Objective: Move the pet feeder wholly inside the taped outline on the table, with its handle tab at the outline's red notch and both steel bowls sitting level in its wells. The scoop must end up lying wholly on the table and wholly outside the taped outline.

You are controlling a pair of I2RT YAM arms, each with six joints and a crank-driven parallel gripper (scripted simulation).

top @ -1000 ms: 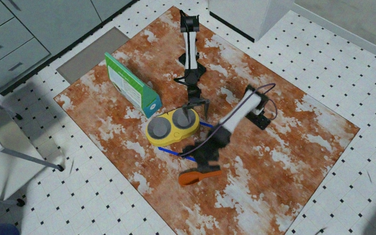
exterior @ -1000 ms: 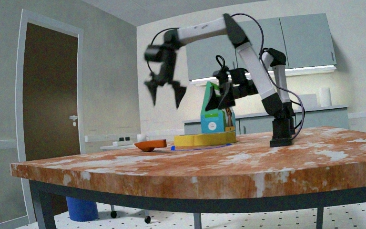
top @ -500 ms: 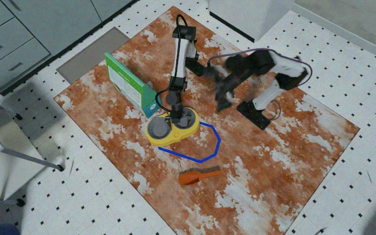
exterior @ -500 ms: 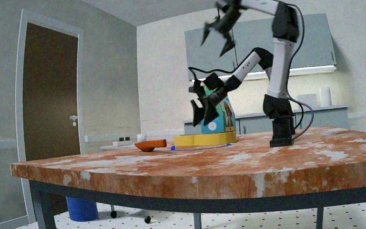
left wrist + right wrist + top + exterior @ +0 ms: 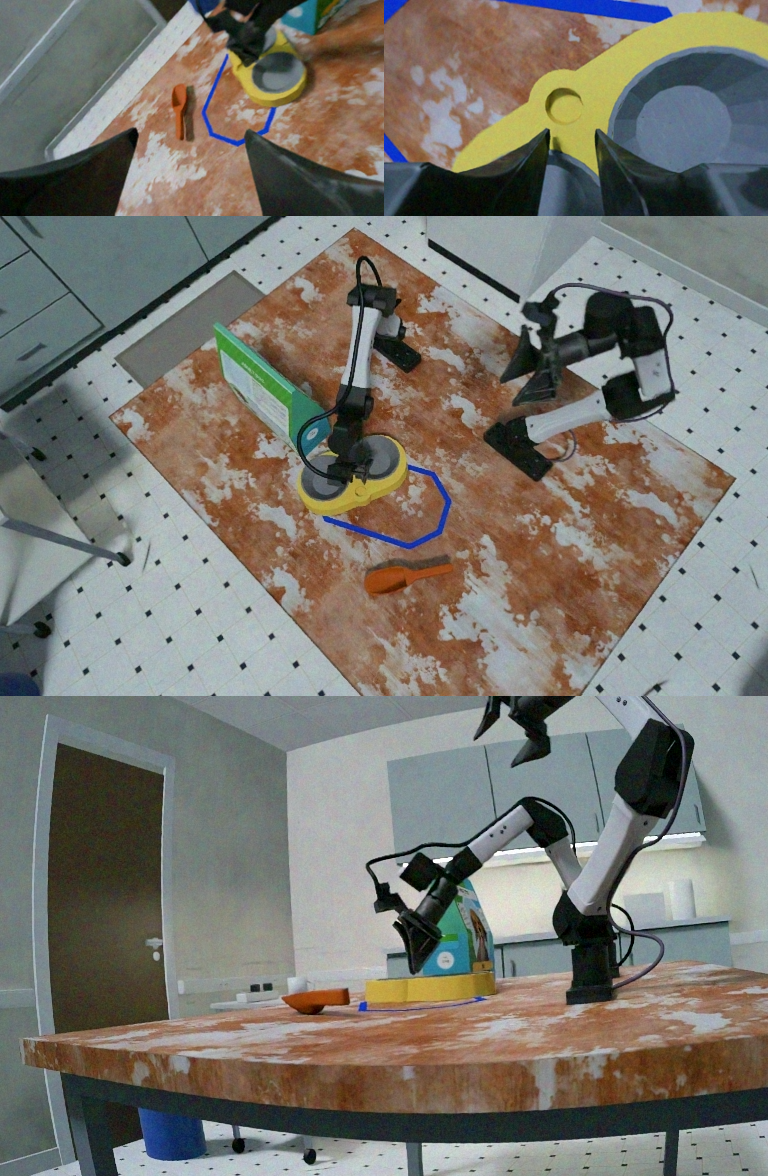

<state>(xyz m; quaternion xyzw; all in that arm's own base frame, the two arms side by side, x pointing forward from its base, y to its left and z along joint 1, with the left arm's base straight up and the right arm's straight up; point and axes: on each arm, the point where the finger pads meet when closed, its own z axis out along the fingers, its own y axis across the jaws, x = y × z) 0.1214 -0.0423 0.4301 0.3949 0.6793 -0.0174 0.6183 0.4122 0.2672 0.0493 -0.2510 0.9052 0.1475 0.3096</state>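
The blue taped outline lies 30 mm behind my right hand, 50 mm to the left of it and 60 mm below it. Also, from my right hand: yellow pet feeder (10 mm behind, 40 mm to the right, 50 mm below); then teal food bag (350 mm to the right, 80 mm above); then orange scoop (90 mm ahead, 260 mm to the left, 40 mm below).
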